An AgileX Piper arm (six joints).
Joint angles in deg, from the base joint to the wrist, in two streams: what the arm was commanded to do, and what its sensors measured. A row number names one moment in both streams.
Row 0, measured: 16.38 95.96 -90.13 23.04 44.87 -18.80
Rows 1 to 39, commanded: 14.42 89.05 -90.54 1.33 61.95 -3.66; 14.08 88.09 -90.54 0.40 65.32 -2.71; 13.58 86.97 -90.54 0.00 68.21 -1.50; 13.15 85.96 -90.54 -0.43 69.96 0.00; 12.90 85.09 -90.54 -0.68 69.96 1.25; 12.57 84.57 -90.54 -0.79 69.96 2.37; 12.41 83.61 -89.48 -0.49 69.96 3.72; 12.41 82.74 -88.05 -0.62 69.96 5.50; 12.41 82.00 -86.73 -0.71 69.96 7.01; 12.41 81.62 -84.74 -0.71 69.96 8.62; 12.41 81.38 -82.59 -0.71 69.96 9.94; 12.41 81.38 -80.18 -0.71 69.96 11.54; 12.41 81.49 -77.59 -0.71 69.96 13.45; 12.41 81.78 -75.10 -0.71 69.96 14.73; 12.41 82.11 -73.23 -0.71 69.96 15.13; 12.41 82.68 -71.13 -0.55 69.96 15.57; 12.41 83.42 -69.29 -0.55 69.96 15.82; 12.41 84.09 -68.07 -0.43 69.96 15.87; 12.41 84.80 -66.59 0.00 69.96 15.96; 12.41 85.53 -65.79 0.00 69.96 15.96; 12.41 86.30 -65.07 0.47 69.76 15.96; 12.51 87.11 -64.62 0.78 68.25 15.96; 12.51 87.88 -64.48 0.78 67.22 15.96; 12.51 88.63 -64.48 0.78 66.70 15.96; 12.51 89.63 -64.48 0.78 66.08 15.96; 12.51 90.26 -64.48 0.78 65.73 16.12; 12.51 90.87 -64.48 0.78 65.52 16.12; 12.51 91.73 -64.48 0.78 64.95 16.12; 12.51 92.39 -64.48 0.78 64.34 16.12; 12.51 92.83 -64.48 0.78 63.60 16.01; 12.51 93.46 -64.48 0.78 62.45 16.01; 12.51 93.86 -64.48 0.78 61.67 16.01; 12.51 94.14 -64.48 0.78 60.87 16.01; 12.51 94.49 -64.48 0.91 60.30 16.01; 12.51 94.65 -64.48 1.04 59.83 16.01; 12.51 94.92 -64.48 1.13 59.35 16.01; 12.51 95.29 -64.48 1.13 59.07 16.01; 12.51 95.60 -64.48 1.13 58.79 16.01; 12.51 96.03 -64.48 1.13 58.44 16.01
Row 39, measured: 12.69 94.93 -64.68 1.03 60.06 15.89
